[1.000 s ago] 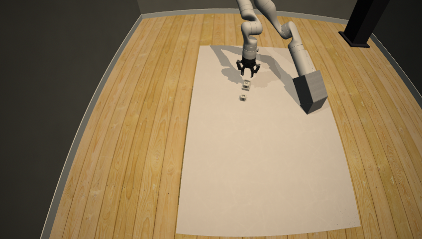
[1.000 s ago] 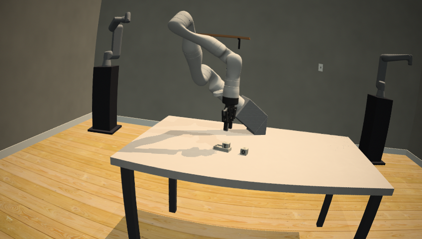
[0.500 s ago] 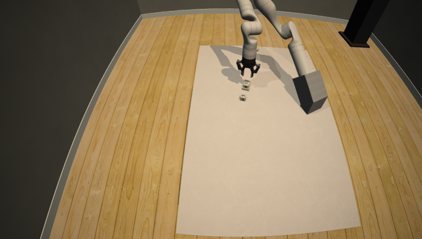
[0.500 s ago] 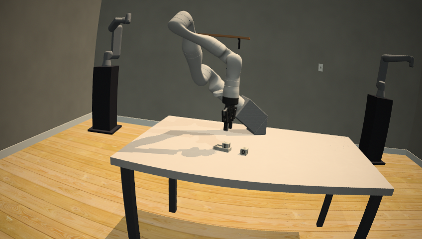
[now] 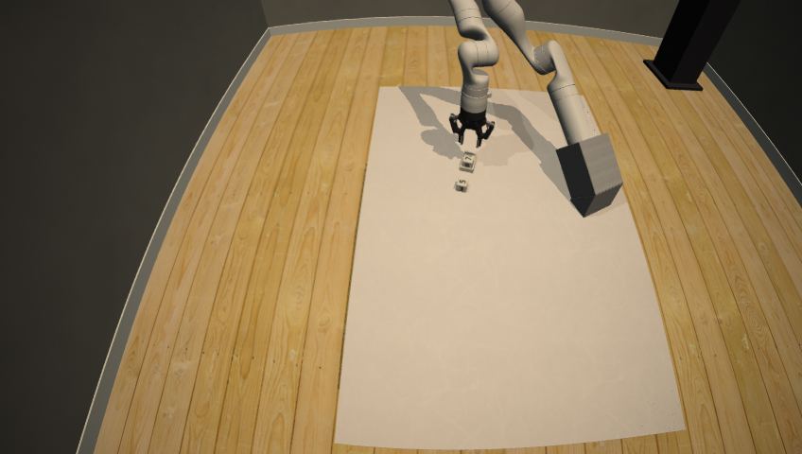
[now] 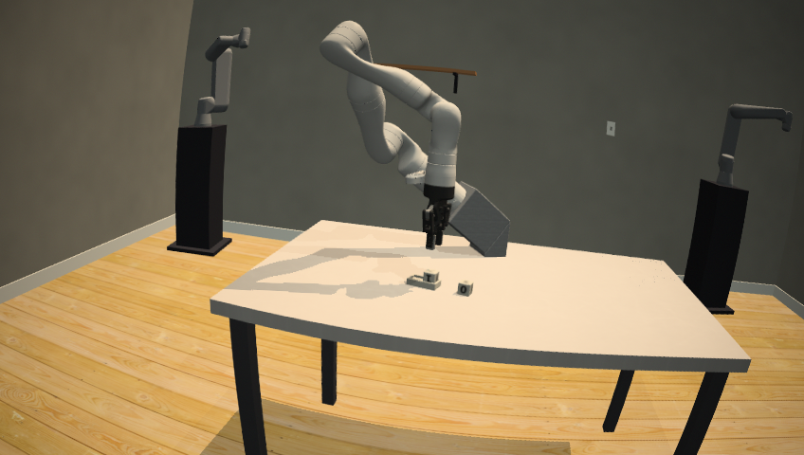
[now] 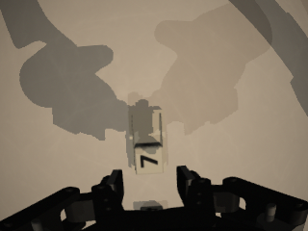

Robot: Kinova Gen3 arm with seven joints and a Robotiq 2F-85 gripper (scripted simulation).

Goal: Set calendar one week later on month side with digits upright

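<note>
The white digit cube is 90 mm below my hand. From my hand the other things lie so: white calendar tray: 10 mm behind, 20 mm to the right, 110 mm below.
</note>
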